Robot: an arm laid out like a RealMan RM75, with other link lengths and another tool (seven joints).
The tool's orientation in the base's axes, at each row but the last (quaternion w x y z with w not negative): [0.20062 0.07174 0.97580 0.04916]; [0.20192 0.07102 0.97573 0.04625]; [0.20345 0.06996 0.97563 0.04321]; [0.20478 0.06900 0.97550 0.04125]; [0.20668 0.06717 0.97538 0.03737]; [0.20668 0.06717 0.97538 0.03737]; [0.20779 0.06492 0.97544 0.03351]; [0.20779 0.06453 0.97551 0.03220]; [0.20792 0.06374 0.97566 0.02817]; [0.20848 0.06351 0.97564 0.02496]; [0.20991 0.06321 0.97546 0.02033]
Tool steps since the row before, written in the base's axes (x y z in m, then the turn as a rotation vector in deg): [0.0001 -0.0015 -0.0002 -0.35 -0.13 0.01]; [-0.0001 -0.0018 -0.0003 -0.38 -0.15 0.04]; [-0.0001 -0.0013 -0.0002 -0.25 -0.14 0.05]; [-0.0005 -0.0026 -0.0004 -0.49 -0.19 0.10]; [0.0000 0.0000 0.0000 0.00 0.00 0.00]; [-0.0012 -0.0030 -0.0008 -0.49 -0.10 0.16]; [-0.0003 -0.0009 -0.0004 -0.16 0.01 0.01]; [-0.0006 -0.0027 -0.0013 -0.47 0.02 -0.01]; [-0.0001 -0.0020 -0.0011 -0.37 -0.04 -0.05]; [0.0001 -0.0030 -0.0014 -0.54 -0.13 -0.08]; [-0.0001 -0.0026 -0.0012 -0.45 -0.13 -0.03]
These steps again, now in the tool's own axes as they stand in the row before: [-0.0003 -0.0015 0.0001 0.29 -0.17 -0.16]; [-0.0001 -0.0018 0.0001 0.31 -0.19 -0.20]; [0.0000 -0.0013 0.0001 0.19 -0.16 -0.15]; [0.0002 -0.0027 0.0000 0.38 -0.23 -0.30]; [0.0000 0.0000 0.0000 0.00 0.00 0.00]; [0.0010 -0.0032 0.0001 0.37 -0.14 -0.35]; [0.0003 -0.0010 0.0002 0.14 -0.01 -0.07]; [0.0007 -0.0029 0.0008 0.43 -0.03 -0.18]; [0.0003 -0.0021 0.0009 0.35 -0.09 -0.11]; [0.0001 -0.0031 0.0013 0.50 -0.20 -0.15]; [0.0002 -0.0027 0.0010 0.40 -0.18 -0.16]
